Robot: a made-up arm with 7 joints.
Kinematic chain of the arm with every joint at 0, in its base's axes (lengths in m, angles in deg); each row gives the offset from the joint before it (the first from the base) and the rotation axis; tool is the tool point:
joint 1: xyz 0 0 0.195 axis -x
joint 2: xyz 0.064 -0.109 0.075 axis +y
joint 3: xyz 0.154 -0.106 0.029 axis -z
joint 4: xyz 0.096 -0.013 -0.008 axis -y
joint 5: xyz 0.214 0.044 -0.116 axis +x
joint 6: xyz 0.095 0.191 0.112 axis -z
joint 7: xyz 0.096 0.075 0 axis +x
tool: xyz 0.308 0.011 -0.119
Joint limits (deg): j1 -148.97..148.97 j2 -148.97..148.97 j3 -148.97..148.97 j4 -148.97..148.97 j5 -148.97..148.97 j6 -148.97..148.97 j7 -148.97..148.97
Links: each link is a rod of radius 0.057 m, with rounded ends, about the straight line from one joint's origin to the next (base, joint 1, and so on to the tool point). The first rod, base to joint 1, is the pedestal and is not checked.
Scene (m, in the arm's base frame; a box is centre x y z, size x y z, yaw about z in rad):
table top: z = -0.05
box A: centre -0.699 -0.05 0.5 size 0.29 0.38 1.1 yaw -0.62
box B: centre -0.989 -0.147 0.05 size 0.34 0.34 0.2 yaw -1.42
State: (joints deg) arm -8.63 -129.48 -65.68 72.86 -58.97 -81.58 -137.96
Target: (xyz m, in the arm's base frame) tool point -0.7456 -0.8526 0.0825
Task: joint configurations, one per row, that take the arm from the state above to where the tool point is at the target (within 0.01 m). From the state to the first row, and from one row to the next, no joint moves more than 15 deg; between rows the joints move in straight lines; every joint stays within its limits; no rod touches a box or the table.
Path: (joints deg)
1: -15.89 -121.43 -52.43 64.89 -69.36 -78.34 -131.39
2: -23.16 -113.38 -39.19 56.93 -79.75 -75.11 -124.82
3: -30.42 -105.33 -25.94 48.96 -90.14 -71.87 -118.26
4: -37.68 -97.28 -12.69 41.00 -100.53 -68.64 -111.69
5: -44.94 -89.23 0.55 33.03 -110.92 -65.40 -105.12
6: -52.21 -81.18 13.80 25.07 -121.31 -62.17 -98.55
7: -56.94 -93.53 13.16 36.49 -118.25 -66.51 -106.69
8: -61.68 -105.87 12.52 47.92 -115.20 -70.85 -114.84
9: -66.41 -118.22 11.88 59.35 -112.14 -75.19 -122.98
10: -71.15 -130.56 11.24 70.77 -109.08 -79.53 -131.12

